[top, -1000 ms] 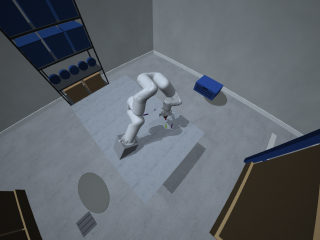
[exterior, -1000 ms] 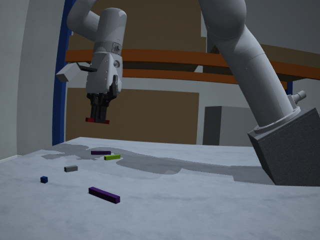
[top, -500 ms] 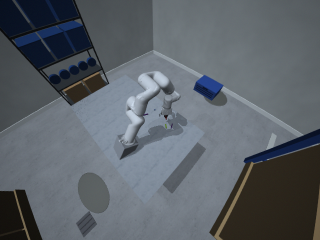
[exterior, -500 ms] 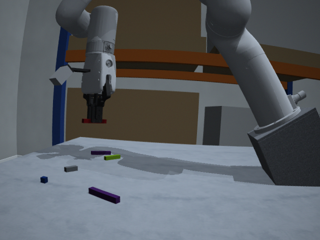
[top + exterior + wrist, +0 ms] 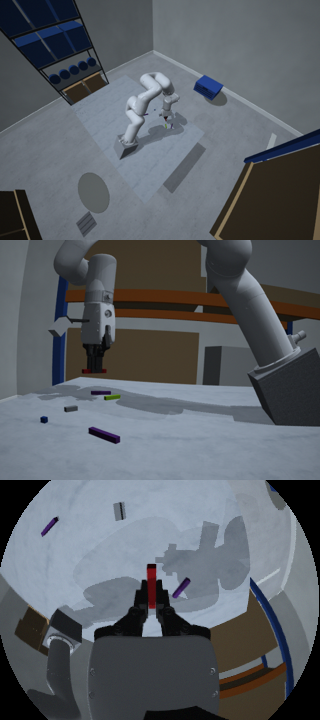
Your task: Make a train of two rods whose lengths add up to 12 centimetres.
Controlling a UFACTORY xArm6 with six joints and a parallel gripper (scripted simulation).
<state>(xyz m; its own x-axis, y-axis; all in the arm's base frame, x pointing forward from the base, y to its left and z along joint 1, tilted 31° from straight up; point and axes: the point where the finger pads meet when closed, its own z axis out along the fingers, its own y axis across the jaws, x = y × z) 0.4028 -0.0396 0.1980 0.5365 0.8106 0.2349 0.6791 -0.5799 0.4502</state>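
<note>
Now: the lime rod 9 cm below my hand, 5 cm to the right of it and 4 cm behind it. From my hand the other things lie so: red rod (2 cm below); then small blue rod (20 cm to the left, 9 cm below, 3 cm ahead); then grey rod (11 cm to the left, 9 cm below, 2 cm ahead).
</note>
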